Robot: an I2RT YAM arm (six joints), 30 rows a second.
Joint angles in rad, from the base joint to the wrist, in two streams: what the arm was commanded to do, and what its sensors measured. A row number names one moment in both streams.
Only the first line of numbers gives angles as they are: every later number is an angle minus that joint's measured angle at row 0.
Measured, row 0:
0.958 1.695 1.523 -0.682 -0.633 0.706
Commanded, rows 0 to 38:
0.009 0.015 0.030 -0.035 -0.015 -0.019
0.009 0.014 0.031 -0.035 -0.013 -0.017
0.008 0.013 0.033 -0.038 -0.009 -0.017
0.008 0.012 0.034 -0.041 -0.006 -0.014
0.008 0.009 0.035 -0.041 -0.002 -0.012
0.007 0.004 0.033 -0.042 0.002 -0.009
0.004 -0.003 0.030 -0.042 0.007 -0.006
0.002 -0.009 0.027 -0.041 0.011 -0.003
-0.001 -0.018 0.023 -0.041 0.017 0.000
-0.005 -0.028 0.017 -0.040 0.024 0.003
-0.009 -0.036 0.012 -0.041 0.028 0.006
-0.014 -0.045 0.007 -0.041 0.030 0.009
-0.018 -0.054 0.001 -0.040 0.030 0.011
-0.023 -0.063 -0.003 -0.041 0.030 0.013
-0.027 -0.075 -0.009 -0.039 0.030 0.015
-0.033 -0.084 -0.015 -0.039 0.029 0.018
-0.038 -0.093 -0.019 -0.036 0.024 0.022
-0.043 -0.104 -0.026 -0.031 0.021 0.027
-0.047 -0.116 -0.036 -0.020 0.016 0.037
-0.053 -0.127 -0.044 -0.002 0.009 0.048
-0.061 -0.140 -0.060 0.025 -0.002 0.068
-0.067 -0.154 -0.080 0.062 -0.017 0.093
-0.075 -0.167 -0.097 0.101 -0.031 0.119
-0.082 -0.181 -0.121 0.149 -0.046 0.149
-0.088 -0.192 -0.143 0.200 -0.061 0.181
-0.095 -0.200 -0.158 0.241 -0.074 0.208
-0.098 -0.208 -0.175 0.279 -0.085 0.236
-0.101 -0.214 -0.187 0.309 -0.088 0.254
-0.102 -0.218 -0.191 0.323 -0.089 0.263
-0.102 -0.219 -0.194 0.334 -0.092 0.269
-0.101 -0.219 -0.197 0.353 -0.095 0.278
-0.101 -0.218 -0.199 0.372 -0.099 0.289
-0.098 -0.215 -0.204 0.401 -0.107 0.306
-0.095 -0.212 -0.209 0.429 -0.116 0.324
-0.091 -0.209 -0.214 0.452 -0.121 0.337
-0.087 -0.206 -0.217 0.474 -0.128 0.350
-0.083 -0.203 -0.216 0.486 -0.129 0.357
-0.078 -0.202 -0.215 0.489 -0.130 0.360
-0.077 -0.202 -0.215 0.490 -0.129 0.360
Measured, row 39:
-0.087 -0.199 -0.206 0.408 -0.102 0.316
